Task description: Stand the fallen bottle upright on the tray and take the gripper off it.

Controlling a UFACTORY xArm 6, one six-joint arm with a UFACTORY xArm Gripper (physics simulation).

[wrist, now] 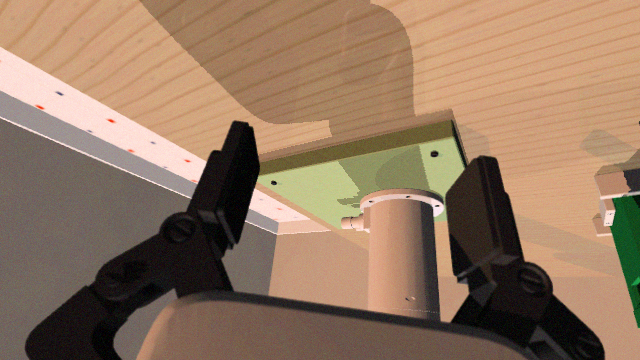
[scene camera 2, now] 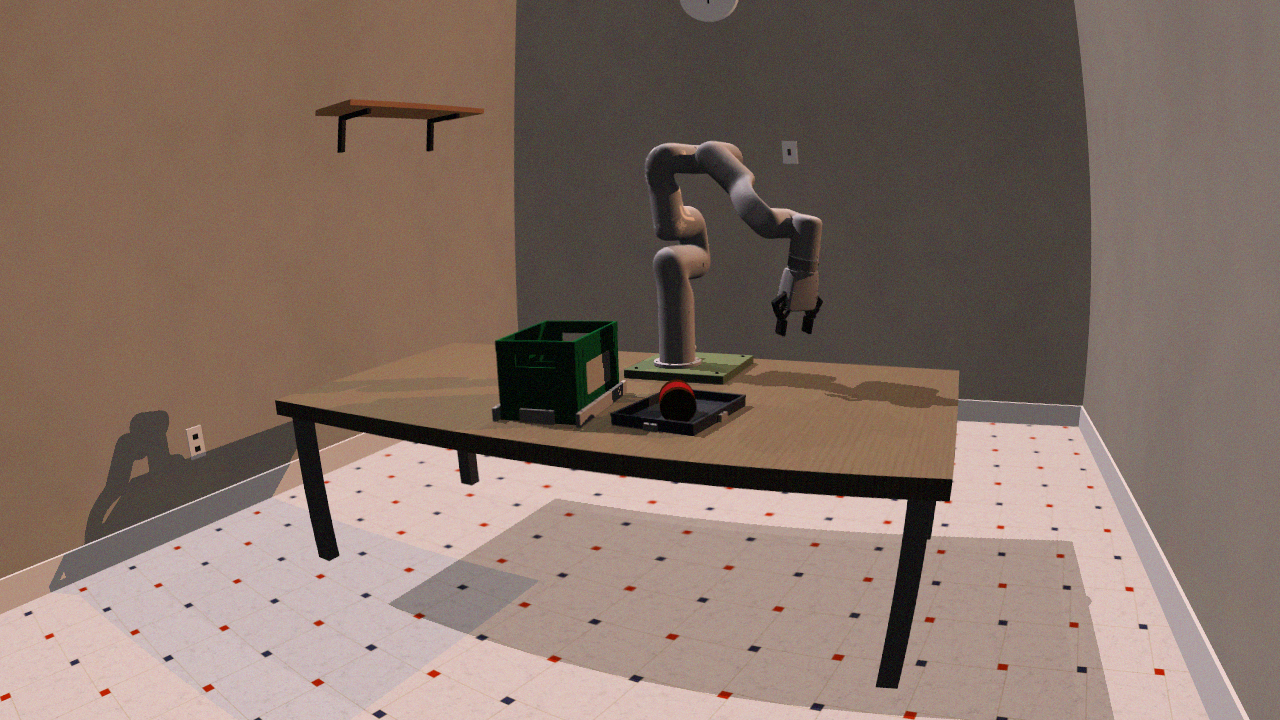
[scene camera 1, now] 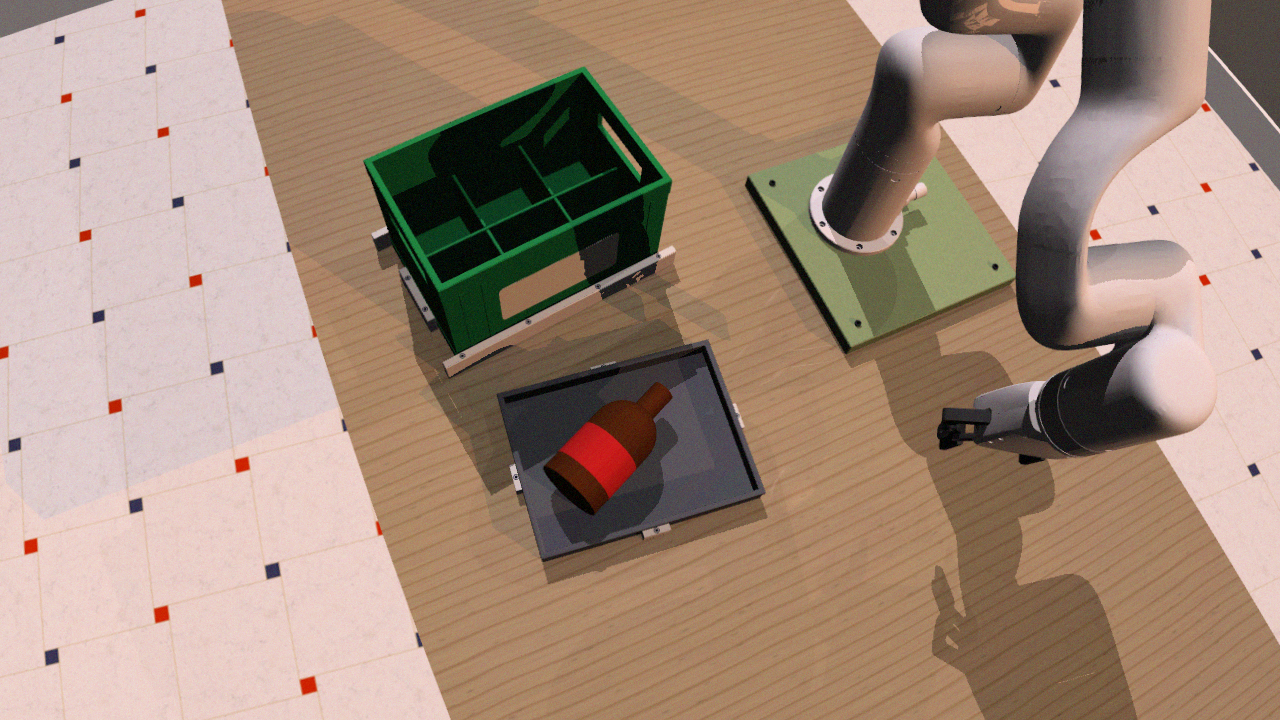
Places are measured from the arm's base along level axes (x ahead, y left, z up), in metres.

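Where they show: gripper, fingertip midpoint: [wrist: 357,159] [scene camera 2: 793,333] [scene camera 1: 982,442]; arm's base, link origin: [wrist: 400,203] [scene camera 2: 677,363] [scene camera 1: 854,215].
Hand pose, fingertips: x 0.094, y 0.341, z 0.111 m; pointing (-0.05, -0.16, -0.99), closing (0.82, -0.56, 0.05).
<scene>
Things, the pixels of their top centre, and the offset from my fingertips.
- brown bottle with a red label, top centre: [scene camera 1: 619,428] [scene camera 2: 676,380] 0.323 m ahead, 0.187 m right, 0.054 m down
- dark grey tray, top centre: [scene camera 1: 629,443] [scene camera 2: 681,403] 0.309 m ahead, 0.182 m right, 0.108 m down
- green crate with compartments, top centre: [scene camera 1: 516,168] [scene camera 2: 558,330] 0.318 m ahead, 0.465 m right, 0.042 m up
A brown bottle with a red label [scene camera 1: 597,454] [scene camera 2: 677,400] lies on its side in the dark grey tray [scene camera 1: 716,488] [scene camera 2: 656,427]. In scene camera 1 its neck points to the upper right, towards the tray's far right corner, and its base is at the lower left. My gripper [scene camera 1: 986,447] [scene camera 2: 794,327] [wrist: 357,159] is open and empty. It hangs high above the table, well to the right of the tray and apart from the bottle, with its fingers pointing down in scene camera 2. The bottle and the tray do not show in the wrist view.
A green crate with compartments [scene camera 1: 474,308] [scene camera 2: 537,380] [wrist: 625,250] stands beside the tray, between pale rails [scene camera 1: 563,309]. The arm's green base plate [scene camera 1: 948,268] [scene camera 2: 725,367] [wrist: 310,192] lies behind the tray. A shelf [scene camera 2: 402,110] hangs on the left wall.
</scene>
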